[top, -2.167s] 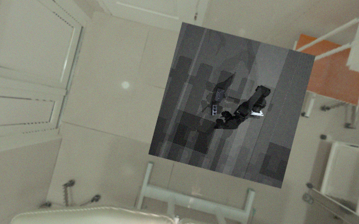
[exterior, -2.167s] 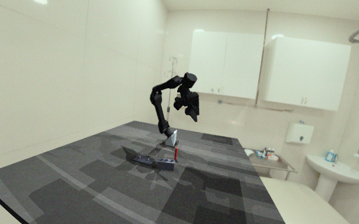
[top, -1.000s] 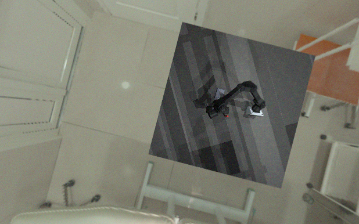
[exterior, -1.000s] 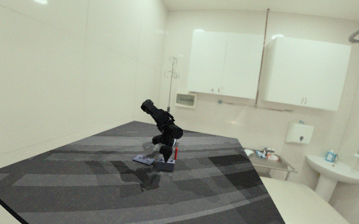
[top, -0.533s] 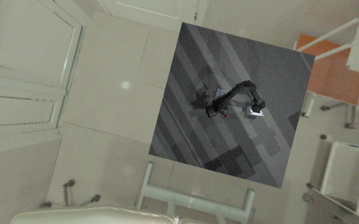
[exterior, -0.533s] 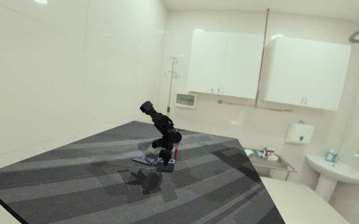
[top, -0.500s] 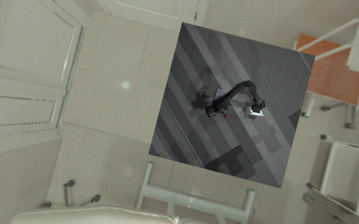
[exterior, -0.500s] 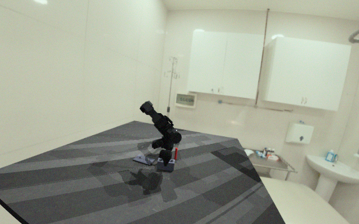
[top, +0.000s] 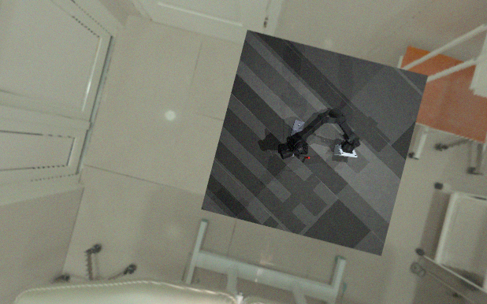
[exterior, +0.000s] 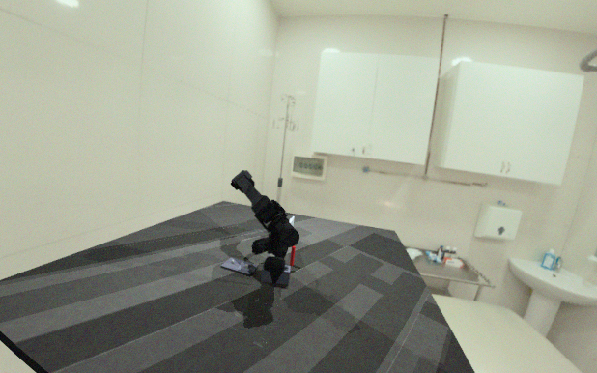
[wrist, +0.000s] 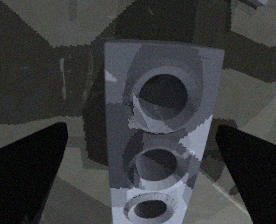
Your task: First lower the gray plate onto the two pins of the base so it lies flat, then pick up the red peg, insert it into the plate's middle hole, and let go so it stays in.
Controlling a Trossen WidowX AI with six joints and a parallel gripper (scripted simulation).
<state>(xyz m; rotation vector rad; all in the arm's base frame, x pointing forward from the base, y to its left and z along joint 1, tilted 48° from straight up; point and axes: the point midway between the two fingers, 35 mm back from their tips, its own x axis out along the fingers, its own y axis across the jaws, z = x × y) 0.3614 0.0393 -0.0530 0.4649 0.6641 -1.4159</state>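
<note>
The gray plate lies 20 mm above my gripper tip. Round my gripper tip: base 30 mm behind, 150 mm to the right, 10 mm below; then red peg 120 mm behind, 30 mm to the left, 20 mm above.
</note>
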